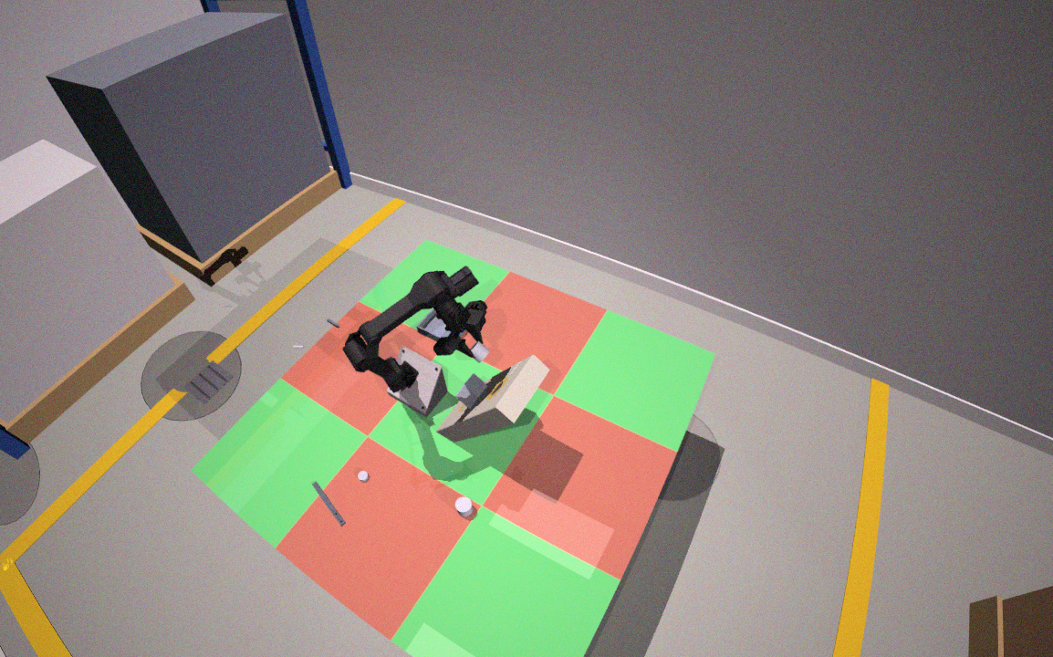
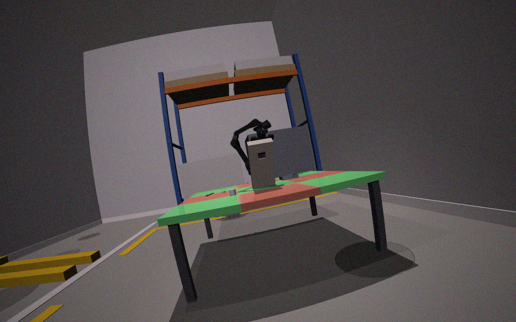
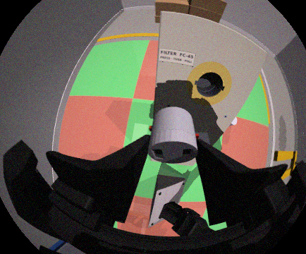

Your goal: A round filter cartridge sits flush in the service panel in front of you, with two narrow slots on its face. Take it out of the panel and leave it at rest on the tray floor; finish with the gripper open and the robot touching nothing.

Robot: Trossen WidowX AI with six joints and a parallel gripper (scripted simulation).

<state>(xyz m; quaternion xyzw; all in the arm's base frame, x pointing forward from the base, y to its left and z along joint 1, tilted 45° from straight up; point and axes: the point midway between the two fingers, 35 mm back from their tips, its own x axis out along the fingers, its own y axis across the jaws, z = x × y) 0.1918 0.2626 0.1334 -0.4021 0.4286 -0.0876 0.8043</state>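
Now: gripper tip 35 cm past the grey tray, 30 cm above it and 18 cm to the right of it. From my gripper tip the other things lie so: beige service panel (12 cm below, 7 cm ahead, 5 cm to the right); round filter cartridge (right at my gripper tip).
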